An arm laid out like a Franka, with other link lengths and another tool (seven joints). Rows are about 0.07 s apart.
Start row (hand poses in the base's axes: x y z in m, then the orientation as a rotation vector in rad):
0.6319 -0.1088 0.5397 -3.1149 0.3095 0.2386
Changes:
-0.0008 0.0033 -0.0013 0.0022 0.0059 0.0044
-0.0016 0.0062 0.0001 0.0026 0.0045 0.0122
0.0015 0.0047 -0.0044 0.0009 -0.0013 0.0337
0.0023 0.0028 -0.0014 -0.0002 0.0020 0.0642
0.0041 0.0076 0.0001 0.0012 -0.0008 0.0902
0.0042 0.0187 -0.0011 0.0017 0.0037 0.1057
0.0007 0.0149 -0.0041 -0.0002 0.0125 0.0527
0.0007 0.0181 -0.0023 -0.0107 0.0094 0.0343
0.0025 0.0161 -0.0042 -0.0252 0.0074 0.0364
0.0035 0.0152 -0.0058 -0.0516 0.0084 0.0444
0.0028 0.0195 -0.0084 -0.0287 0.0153 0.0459
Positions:
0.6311 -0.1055 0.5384 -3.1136 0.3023 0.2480
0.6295 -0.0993 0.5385 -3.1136 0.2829 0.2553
0.6310 -0.0946 0.5341 -3.1198 0.2304 0.2536
0.6333 -0.0918 0.5327 3.1259 -0.1302 -0.2568
0.6374 -0.0842 0.5328 3.1226 0.0110 -0.2547
0.6416 -0.0655 0.5317 3.1104 0.1758 -0.2588
0.6423 -0.0506 0.5276 3.0992 0.2575 -0.2772
0.6430 -0.0325 0.5253 3.0803 0.3080 -0.2914
0.6455 -0.0164 0.5211 3.0459 0.3574 -0.3031
0.6490 -0.0012 0.5153 2.9825 0.4105 -0.3176
0.6518 0.0183 0.5069 2.9396 0.4712 -0.3390

